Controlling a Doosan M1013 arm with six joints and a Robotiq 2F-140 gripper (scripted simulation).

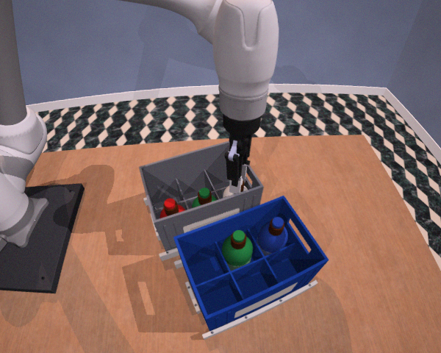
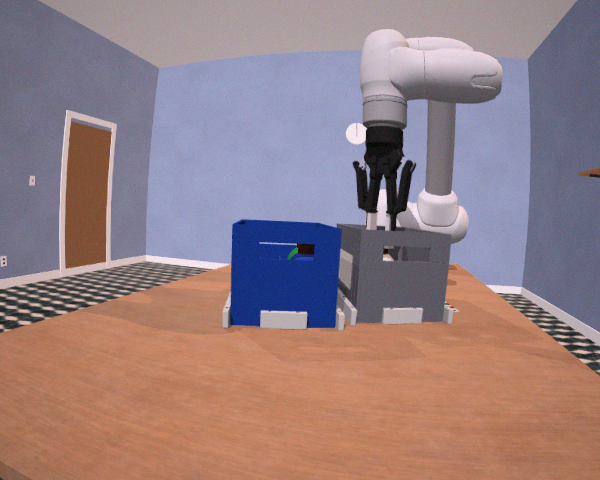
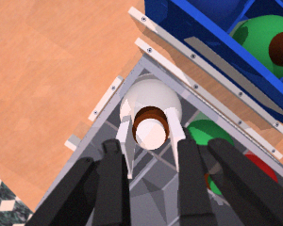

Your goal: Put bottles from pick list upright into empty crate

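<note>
The white bottle is 8 cm below my hand. Round my hand: green bottle 1 cm ahead, 15 cm to the right, 9 cm below; then blue bottle 10 cm ahead, 11 cm to the right, 9 cm below; then grey crate 10 cm behind, 9 cm below.
</note>
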